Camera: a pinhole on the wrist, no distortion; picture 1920 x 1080 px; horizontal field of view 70.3 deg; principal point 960.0 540.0 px. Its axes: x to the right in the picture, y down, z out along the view. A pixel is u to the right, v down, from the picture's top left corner.
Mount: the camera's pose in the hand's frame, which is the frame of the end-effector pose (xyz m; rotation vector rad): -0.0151 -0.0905 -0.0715 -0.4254 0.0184 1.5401
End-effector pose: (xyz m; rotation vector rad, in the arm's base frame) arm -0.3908 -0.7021 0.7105 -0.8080 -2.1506 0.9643
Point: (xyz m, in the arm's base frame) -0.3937 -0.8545 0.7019
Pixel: 706 1047
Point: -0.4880 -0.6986 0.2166
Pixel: 1820 415
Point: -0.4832 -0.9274 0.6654
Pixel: 459 752
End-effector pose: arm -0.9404 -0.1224 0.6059 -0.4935 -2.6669 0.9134
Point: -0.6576 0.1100 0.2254
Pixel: outside the picture
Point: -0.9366 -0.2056 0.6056
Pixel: 915 439
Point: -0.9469 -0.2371 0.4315
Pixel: 1115 439
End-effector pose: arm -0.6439 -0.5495 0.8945 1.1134 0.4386 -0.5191
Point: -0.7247 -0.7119 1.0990
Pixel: 1127 763
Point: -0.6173 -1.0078 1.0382
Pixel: 695 82
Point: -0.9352 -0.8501 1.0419
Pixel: 293 1046
